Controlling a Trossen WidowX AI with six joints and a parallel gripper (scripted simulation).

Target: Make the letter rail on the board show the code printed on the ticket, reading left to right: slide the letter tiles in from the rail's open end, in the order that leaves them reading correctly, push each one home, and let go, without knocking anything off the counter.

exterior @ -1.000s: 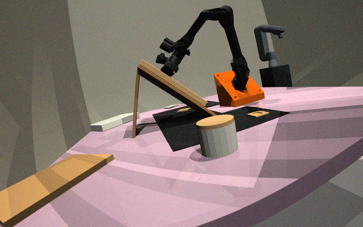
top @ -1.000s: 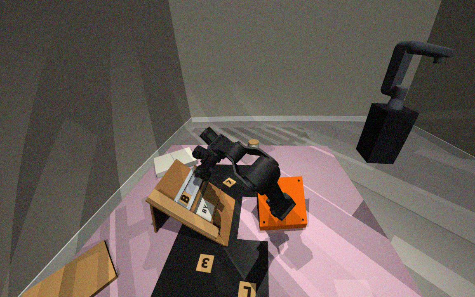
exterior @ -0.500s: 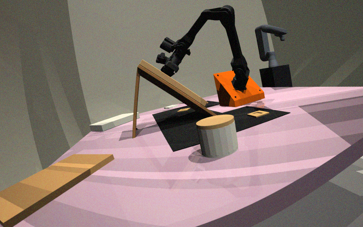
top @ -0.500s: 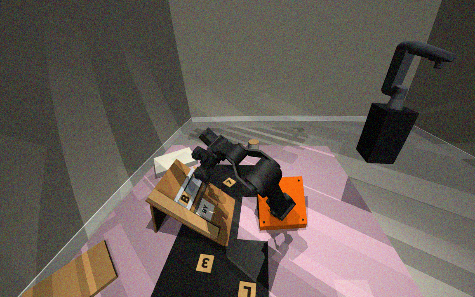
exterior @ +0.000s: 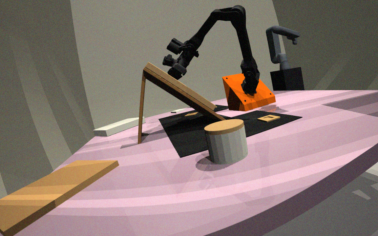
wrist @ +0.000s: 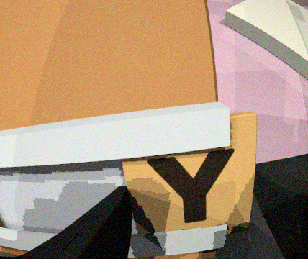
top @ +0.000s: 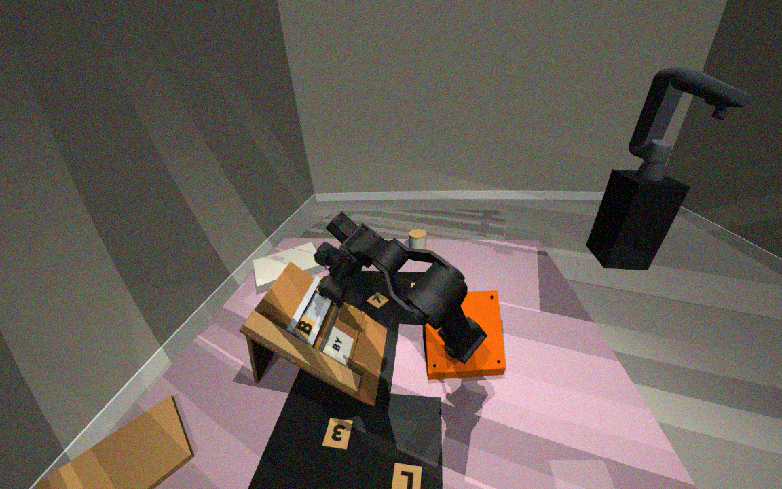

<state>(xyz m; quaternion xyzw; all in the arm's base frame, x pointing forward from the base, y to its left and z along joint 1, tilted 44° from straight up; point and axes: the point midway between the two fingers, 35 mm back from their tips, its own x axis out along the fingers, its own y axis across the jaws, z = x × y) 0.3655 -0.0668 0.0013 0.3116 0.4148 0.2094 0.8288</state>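
Now: gripper tip 10 mm past the b tile and 140 mm to the right of it. The rest, counted from my gripper tip: y tile: right at my gripper tip; white ticket: 80 mm behind, 120 mm to the left, 70 mm below; 7 tile: 100 mm behind, 150 mm to the right, 170 mm below.
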